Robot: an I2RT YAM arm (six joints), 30 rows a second.
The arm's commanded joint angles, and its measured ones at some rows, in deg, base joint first. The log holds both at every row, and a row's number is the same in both.
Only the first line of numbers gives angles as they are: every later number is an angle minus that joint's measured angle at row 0.
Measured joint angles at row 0: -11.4, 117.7, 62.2, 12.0, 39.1, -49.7
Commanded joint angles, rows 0 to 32: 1.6, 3.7, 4.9, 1.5, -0.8, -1.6; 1.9, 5.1, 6.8, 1.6, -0.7, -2.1; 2.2, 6.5, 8.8, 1.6, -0.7, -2.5; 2.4, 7.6, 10.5, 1.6, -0.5, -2.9; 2.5, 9.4, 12.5, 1.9, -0.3, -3.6; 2.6, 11.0, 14.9, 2.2, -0.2, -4.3; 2.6, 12.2, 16.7, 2.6, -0.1, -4.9; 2.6, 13.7, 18.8, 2.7, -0.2, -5.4; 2.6, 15.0, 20.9, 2.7, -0.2, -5.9; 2.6, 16.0, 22.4, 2.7, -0.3, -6.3; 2.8, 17.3, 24.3, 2.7, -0.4, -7.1; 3.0, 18.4, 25.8, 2.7, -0.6, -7.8; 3.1, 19.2, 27.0, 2.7, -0.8, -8.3; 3.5, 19.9, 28.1, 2.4, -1.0, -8.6; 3.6, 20.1, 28.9, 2.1, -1.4, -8.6; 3.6, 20.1, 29.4, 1.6, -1.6, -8.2; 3.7, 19.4, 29.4, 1.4, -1.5, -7.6; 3.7, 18.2, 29.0, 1.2, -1.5, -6.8; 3.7, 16.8, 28.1, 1.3, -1.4, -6.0; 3.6, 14.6, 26.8, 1.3, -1.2, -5.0; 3.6, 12.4, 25.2, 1.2, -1.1, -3.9; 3.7, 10.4, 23.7, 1.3, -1.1, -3.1; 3.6, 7.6, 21.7, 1.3, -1.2, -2.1; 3.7, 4.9, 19.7, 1.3, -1.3, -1.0; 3.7, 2.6, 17.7, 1.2, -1.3, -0.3; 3.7, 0.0, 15.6, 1.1, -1.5, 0.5; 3.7, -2.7, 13.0, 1.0, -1.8, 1.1; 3.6, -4.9, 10.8, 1.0, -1.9, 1.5; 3.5, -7.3, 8.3, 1.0, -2.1, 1.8; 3.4, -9.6, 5.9, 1.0, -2.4, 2.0; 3.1, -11.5, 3.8, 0.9, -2.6, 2.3; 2.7, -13.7, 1.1, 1.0, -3.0, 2.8; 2.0, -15.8, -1.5, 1.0, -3.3, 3.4
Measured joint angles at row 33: 3.1, -13.0, 4.5, 2.2, -2.0, 0.2
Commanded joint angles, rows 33 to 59: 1.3, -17.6, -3.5, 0.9, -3.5, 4.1; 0.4, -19.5, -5.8, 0.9, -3.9, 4.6; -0.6, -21.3, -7.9, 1.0, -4.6, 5.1; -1.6, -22.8, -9.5, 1.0, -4.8, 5.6; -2.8, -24.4, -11.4, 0.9, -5.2, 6.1; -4.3, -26.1, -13.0, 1.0, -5.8, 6.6; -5.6, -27.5, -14.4, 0.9, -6.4, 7.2; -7.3, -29.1, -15.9, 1.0, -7.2, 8.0; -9.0, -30.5, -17.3, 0.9, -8.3, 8.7; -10.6, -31.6, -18.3, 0.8, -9.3, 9.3; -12.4, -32.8, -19.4, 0.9, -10.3, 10.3; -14.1, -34.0, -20.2, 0.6, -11.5, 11.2; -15.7, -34.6, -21.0, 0.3, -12.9, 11.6; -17.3, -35.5, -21.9, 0.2, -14.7, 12.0; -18.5, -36.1, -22.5, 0.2, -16.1, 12.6; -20.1, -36.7, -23.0, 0.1, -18.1, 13.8; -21.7, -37.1, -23.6, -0.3, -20.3, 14.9; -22.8, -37.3, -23.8, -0.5, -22.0, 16.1; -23.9, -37.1, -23.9, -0.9, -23.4, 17.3; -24.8, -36.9, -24.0, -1.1, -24.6, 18.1; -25.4, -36.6, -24.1, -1.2, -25.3, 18.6; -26.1, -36.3, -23.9, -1.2, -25.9, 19.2; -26.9, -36.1, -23.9, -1.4, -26.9, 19.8; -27.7, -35.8, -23.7, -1.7, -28.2, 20.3; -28.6, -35.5, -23.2, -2.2, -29.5, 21.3; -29.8, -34.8, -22.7, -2.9, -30.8, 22.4; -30.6, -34.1, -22.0, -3.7, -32.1, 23.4
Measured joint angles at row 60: -28.7, -35.9, -23.0, -1.2, -26.5, 18.9
